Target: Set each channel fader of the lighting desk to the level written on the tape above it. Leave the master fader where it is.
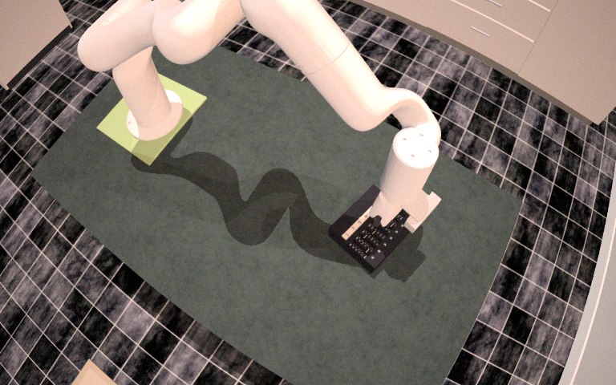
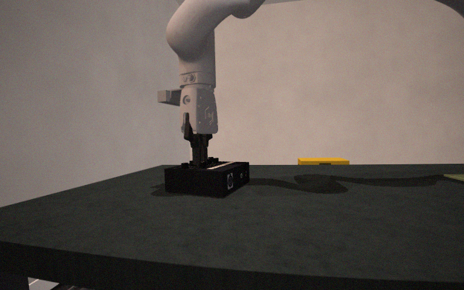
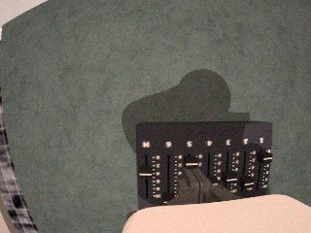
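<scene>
Now: hand 4 cm to the right of the master fader, 3 cm short of it and 1 cm above it.
</scene>
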